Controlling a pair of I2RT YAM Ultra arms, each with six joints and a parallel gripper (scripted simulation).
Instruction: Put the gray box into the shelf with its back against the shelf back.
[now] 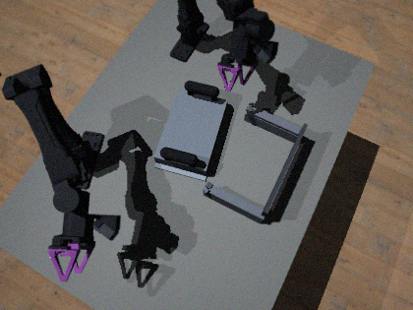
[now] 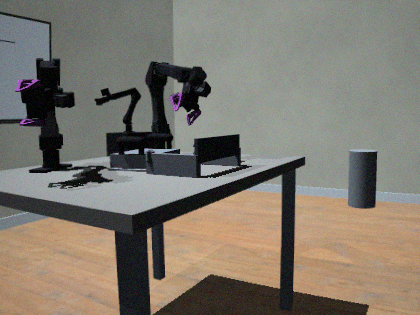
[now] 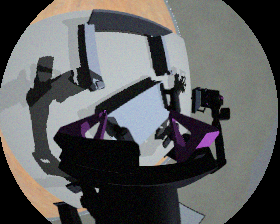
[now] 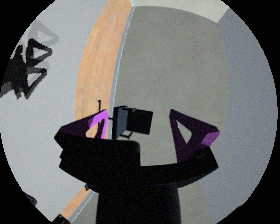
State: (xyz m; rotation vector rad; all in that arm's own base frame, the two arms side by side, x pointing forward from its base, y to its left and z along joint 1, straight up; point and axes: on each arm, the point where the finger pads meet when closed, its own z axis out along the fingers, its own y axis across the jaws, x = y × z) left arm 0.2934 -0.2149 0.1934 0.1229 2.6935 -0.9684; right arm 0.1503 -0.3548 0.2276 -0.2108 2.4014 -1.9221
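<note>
Right now the gray box is 54 cm to the left of my right hand, 17 cm below it and 4 cm behind it.
Now: the gray box 70 mm behind my left hand, 140 mm to the right of it and 140 mm below it.
</note>
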